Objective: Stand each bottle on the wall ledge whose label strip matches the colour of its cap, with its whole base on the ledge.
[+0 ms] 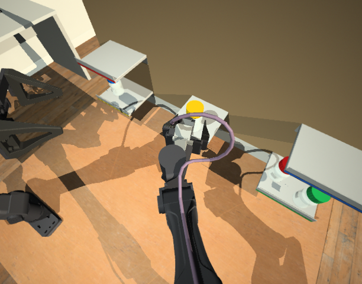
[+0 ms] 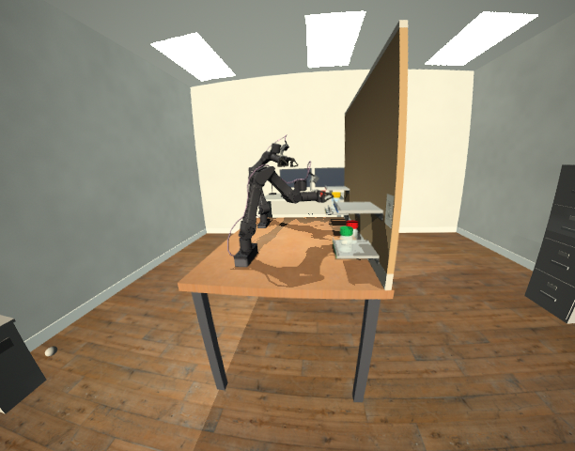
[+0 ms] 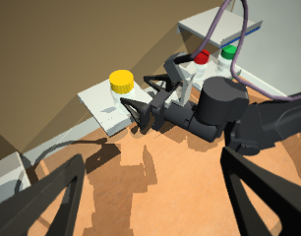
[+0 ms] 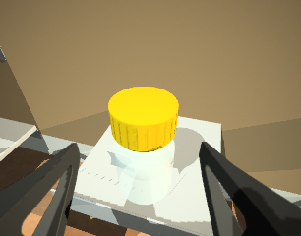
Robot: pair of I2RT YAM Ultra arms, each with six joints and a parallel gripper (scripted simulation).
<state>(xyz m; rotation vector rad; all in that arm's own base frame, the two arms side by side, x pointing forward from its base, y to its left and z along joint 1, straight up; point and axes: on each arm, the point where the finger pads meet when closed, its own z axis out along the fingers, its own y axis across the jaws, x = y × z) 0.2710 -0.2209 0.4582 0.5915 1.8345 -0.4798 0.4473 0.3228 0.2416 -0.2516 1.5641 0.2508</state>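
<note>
Right now the yellow-capped bottle is 40 mm ahead of my right hand, 10 mm to the left of it and 40 mm below it. Also, from my right hand: green-capped bottle: 430 mm to the right, 140 mm below; then red-capped bottle: 50 mm ahead, 330 mm to the right, 140 mm below; then brown wall: 190 mm ahead, 10 mm to the right, 170 mm above.
My left hand is 26 cm short of the yellow-capped bottle, 15 cm to the left of it and 23 cm above it. The rest, counted from my left hand: red-capped bottle (28 cm ahead, 49 cm to the right, 33 cm below); then blue-capped bottle (34 cm ahead, 28 cm to the left, 33 cm below); then brown wall (41 cm ahead, 17 cm to the right, 3 cm below).
</note>
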